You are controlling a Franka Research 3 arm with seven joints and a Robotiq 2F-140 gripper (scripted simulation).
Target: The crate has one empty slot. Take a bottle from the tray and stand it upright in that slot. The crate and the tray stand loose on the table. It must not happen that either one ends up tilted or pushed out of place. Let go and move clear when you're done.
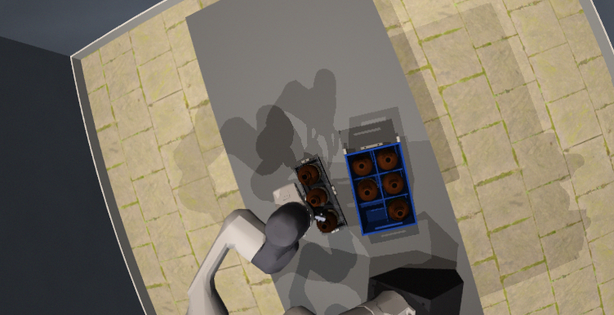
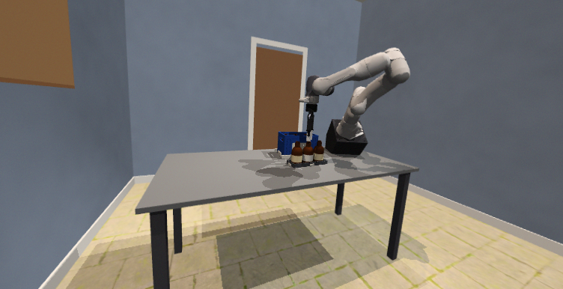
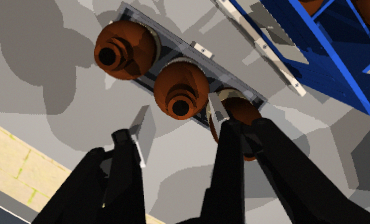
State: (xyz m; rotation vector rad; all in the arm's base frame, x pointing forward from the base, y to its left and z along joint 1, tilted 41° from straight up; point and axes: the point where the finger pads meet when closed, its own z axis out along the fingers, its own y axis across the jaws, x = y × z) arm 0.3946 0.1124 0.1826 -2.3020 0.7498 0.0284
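My hand is 11 cm above the brown bottle. Round my hand: dark tray 18 cm below; then blue crate 23 cm to the right, 11 cm below.
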